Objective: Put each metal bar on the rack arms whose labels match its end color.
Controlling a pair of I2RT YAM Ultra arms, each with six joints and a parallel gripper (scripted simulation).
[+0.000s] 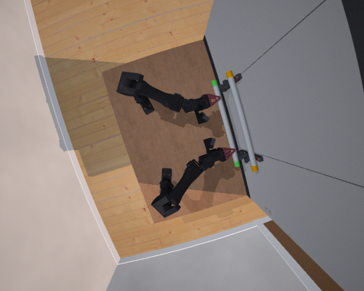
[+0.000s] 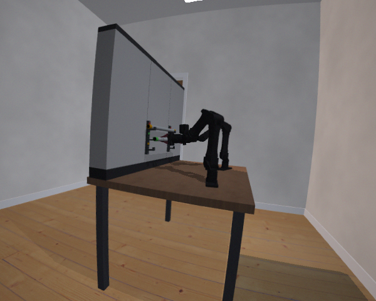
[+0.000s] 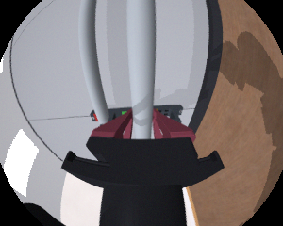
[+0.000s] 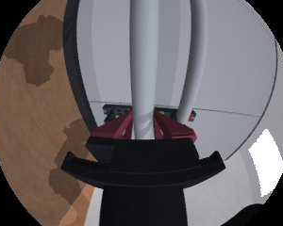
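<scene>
Right now my left hand is 10 mm short of the green-ended bar and 150 mm to the left of it. Also, from my left hand: metal bar 70 mm ahead, 160 mm to the right, 90 mm above; then grey wall panel 170 mm ahead, 130 mm to the right, 190 mm above.
My right gripper is now 6 cm short of the metal bar, 14 cm to the right of it and 9 cm below it. Also, from my right hand: green-ended bar (15 cm to the left); then grey wall panel (15 cm ahead, 17 cm to the left, 19 cm above).
</scene>
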